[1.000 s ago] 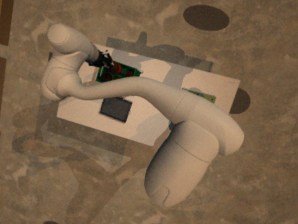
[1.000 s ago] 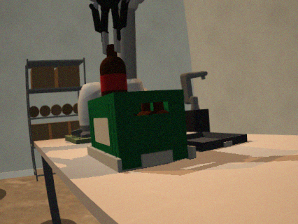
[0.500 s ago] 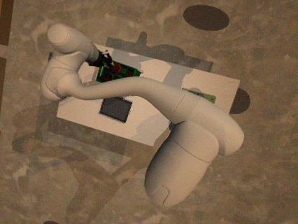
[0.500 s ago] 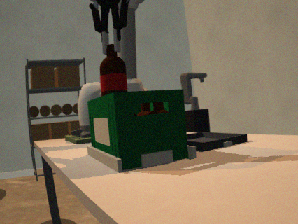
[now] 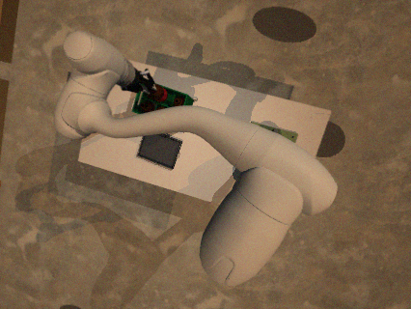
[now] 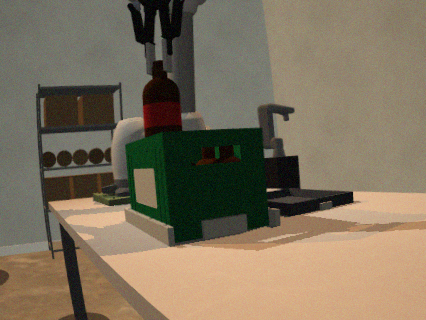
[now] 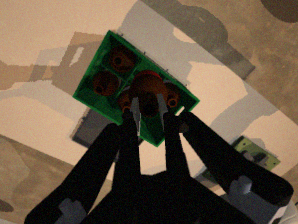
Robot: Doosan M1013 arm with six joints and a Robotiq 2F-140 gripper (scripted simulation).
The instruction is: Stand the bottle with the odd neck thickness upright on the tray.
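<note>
The brown bottle is 9 cm below my hand. Also, from my hand: green crate 25 cm below, 4 cm to the left; then dark tray 33 cm below, 31 cm to the left, 2 cm behind.
</note>
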